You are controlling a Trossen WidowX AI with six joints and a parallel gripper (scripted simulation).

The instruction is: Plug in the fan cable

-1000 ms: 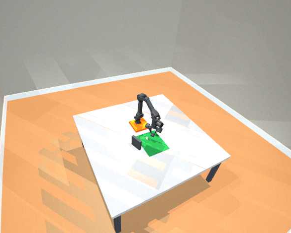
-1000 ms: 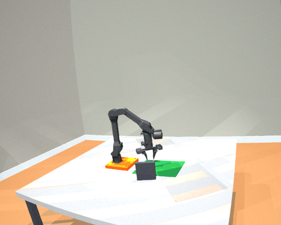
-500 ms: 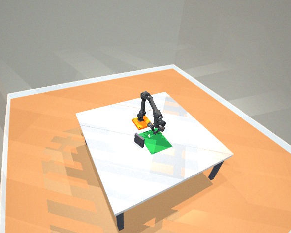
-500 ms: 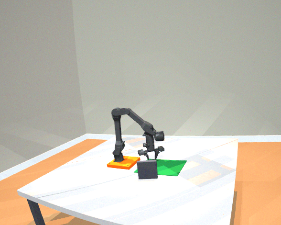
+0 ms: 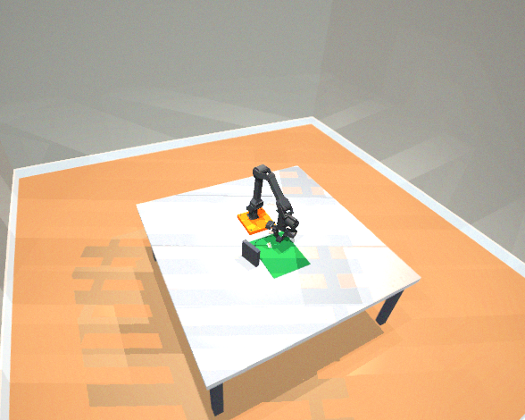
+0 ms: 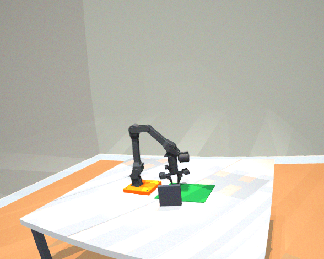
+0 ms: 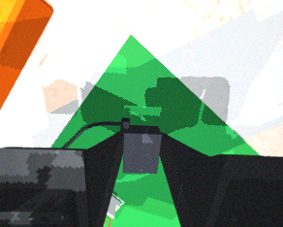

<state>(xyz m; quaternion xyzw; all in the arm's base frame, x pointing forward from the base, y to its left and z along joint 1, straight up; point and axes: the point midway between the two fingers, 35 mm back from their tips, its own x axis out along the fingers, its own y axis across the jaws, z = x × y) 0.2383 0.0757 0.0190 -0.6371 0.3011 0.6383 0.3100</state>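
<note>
The pale header lies 20 mm ahead of my gripper tip, 90 mm to the right of it and 10 mm below it. The rest, counted from my gripper tip: green board 100 mm ahead, 60 mm to the right, 20 mm below; dark grey fan 80 mm ahead, 220 mm to the right, 50 mm above; fan plug 10 mm ahead, 10 mm to the right, 10 mm above.
</note>
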